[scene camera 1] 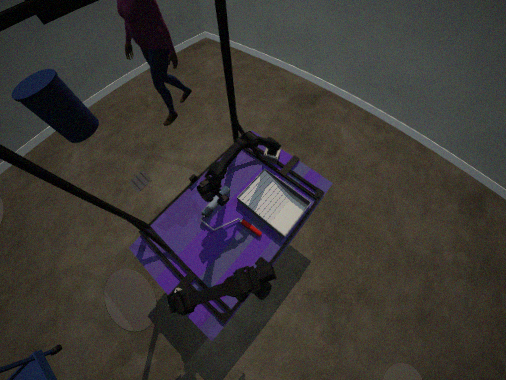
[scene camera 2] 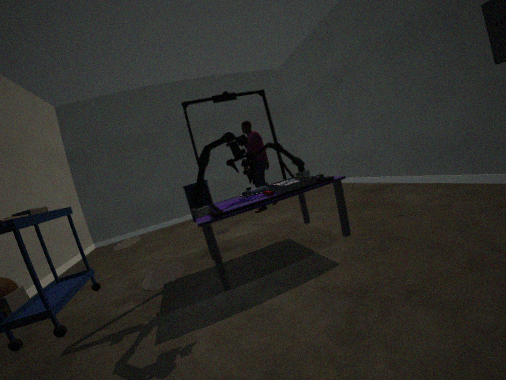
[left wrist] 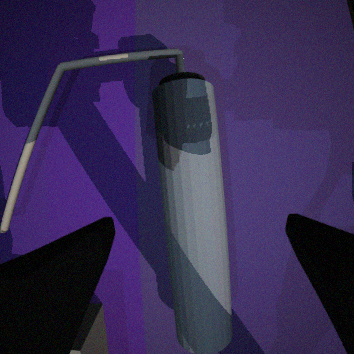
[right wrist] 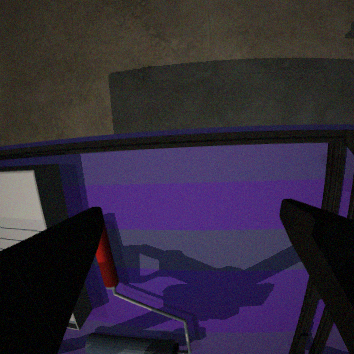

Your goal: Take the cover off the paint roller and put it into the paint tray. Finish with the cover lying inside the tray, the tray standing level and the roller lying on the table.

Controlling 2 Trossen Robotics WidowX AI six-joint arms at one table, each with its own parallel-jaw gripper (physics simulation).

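Frame: origin at the left arm's base, x right, y down, z ahead, level; millimetres.
Where they show: left gripper, fingertip midpoint: [scene camera 1: 213, 199] [scene camera 2: 251, 184] [left wrist: 200, 224]; right gripper, fingertip midpoint: [scene camera 2: 244, 169] [right wrist: 191, 211]; left arm's base, origin of the base link: [scene camera 1: 272, 151] [scene camera 2: 302, 171]; right arm's base, origin of the base link: [scene camera 2: 199, 207].
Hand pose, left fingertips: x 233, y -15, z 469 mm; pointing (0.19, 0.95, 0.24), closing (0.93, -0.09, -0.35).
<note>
Things, the pixels of their centre, and the offset from my left fingertips. Level surfaces: height alone.
- pale grey-blue cover, body centre: [left wrist: 194, 220] [right wrist: 129, 347] [scene camera 1: 216, 201] [scene camera 2: 255, 191] dx +2, dy +76, dz -18 mm
- paint tray, body centre: [right wrist: 17, 248] [scene camera 1: 273, 201] [scene camera 2: 291, 184] dx -349, dy +70, dz -136 mm
- purple striped table, its level: dy +103 mm
The paint roller lies on the table, with its red handle [scene camera 1: 251, 227] [scene camera 2: 268, 192] [right wrist: 106, 260] near the tray and its bent metal rod [left wrist: 46, 105] [right wrist: 150, 306] leading to the pale grey-blue cover [scene camera 1: 213, 204] [left wrist: 197, 200] [right wrist: 132, 344]. The cover is on the roller. The paint tray [scene camera 1: 292, 212] [right wrist: 20, 195] stands level beside the roller, empty. My left gripper [left wrist: 200, 224] is open above the cover, with one finger on each side of it in the left wrist view. My right gripper [right wrist: 191, 211] is open and empty, high above the table, apart from the roller.
Dark frame rails run along the purple striped table [scene camera 1: 165, 212], and upright posts [scene camera 1: 227, 75] rise beside it. My right arm [scene camera 1: 235, 285] reaches along one edge. A person [scene camera 1: 160, 75] and a blue barrel [scene camera 1: 57, 105] stand beyond the table. A blue cart [scene camera 2: 47, 295] shows at the left in scene camera 2.
</note>
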